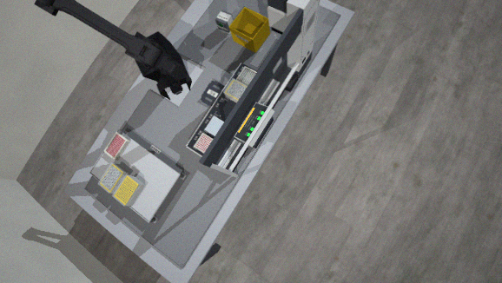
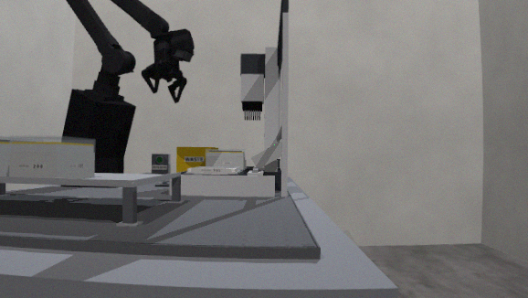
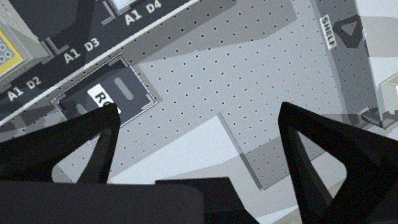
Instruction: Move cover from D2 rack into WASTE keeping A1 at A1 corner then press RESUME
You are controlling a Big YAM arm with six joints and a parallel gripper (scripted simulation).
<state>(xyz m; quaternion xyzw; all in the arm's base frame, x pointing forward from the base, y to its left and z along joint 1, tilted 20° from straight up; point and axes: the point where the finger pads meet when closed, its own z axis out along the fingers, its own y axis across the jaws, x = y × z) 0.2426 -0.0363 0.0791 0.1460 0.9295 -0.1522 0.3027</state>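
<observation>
The clear cover lies 20 cm to the left of my hand, 17 cm below it and 13 cm ahead of it. From my hand the other things lie so: tip rack 20 cm to the left, 19 cm below, 13 cm ahead; shelf 47 cm to the right, 23 cm below, 2 cm behind; plate 22 cm below, 19 cm ahead, 9 cm to the right.
</observation>
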